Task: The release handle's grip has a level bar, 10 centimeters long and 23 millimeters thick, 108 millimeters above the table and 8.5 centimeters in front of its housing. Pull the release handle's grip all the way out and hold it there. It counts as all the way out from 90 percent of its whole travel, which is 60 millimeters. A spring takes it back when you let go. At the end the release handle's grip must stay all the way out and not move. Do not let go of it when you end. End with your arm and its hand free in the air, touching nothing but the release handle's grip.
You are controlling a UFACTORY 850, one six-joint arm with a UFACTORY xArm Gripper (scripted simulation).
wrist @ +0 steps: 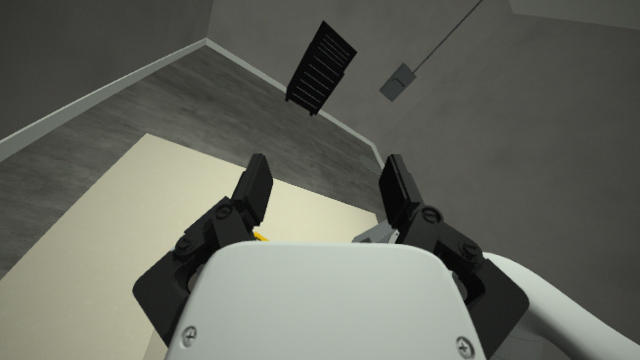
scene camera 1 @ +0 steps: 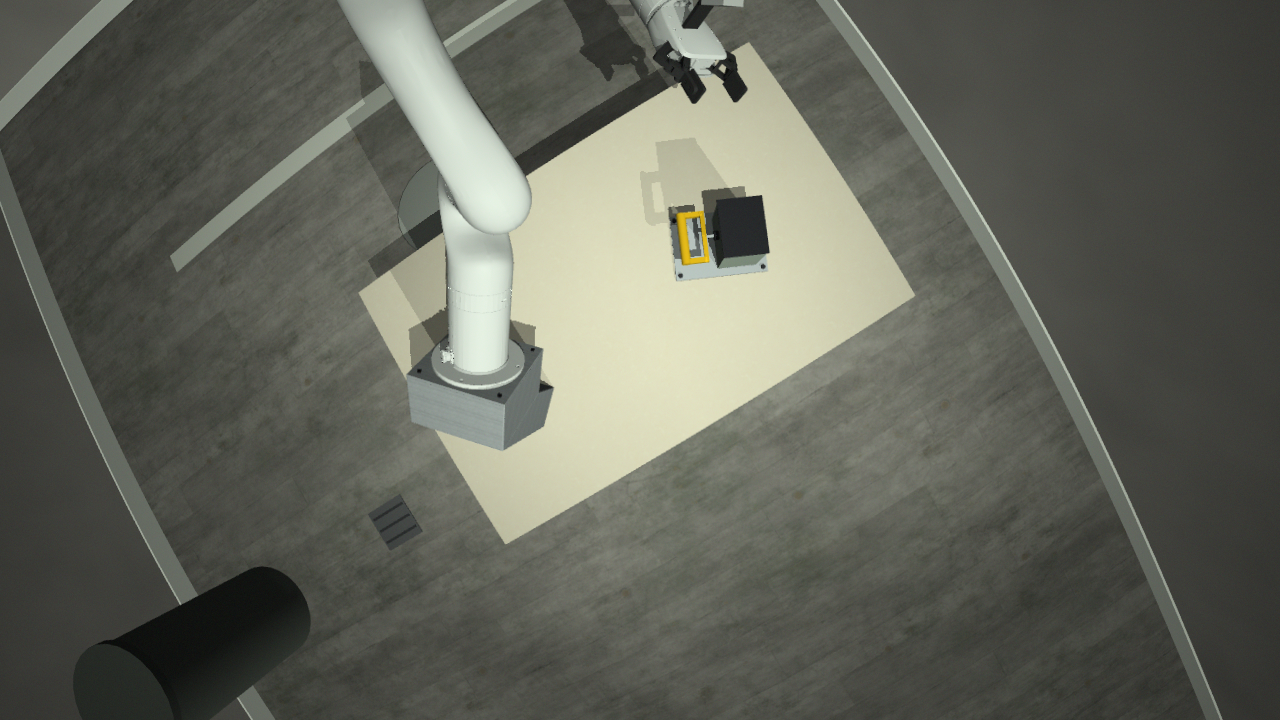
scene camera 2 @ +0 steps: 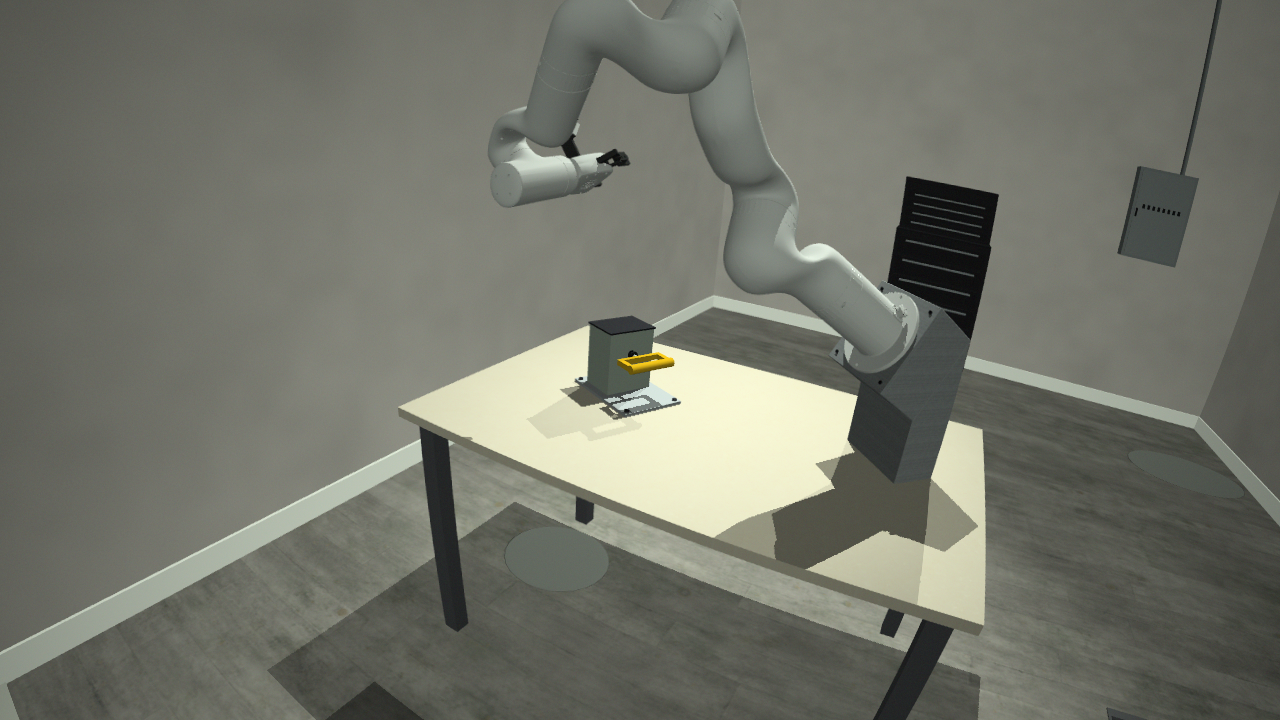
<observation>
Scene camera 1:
gripper: 721,96
housing: 742,231
baseplate: 702,270
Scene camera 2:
gripper: 612,169
housing: 611,339
baseplate: 642,400
</observation>
